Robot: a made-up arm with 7 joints. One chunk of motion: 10 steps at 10 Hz.
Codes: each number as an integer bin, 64 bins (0 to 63) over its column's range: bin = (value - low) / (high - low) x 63, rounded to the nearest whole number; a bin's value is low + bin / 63 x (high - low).
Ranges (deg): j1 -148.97..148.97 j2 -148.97..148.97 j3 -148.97..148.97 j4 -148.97..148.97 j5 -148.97..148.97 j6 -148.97..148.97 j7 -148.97..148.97
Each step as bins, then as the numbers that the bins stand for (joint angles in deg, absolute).
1 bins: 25 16 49 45 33 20 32
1 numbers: -30.74 -73.30 82.76 63.84 7.09 -54.39 2.36
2 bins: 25 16 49 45 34 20 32
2 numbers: -30.74 -73.30 82.76 63.84 11.82 -54.39 2.36
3 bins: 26 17 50 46 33 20 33
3 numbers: -26.01 -68.57 87.49 68.57 7.09 -54.39 7.09
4 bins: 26 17 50 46 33 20 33
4 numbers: -26.01 -68.57 87.49 68.57 7.09 -54.39 7.09
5 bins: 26 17 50 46 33 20 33
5 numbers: -26.01 -68.57 87.49 68.57 7.09 -54.39 7.09
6 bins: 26 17 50 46 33 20 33
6 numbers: -26.01 -68.57 87.49 68.57 7.09 -54.39 7.09
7 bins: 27 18 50 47 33 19 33
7 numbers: -21.28 -63.84 87.49 73.30 7.09 -59.12 7.09
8 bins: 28 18 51 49 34 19 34
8 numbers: -16.55 -63.84 92.22 82.76 11.82 -59.12 11.82
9 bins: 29 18 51 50 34 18 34
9 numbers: -11.82 -63.84 92.22 87.49 11.82 -63.84 11.82
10 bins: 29 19 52 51 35 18 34
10 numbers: -11.82 -59.12 96.95 92.22 16.55 -63.84 11.82
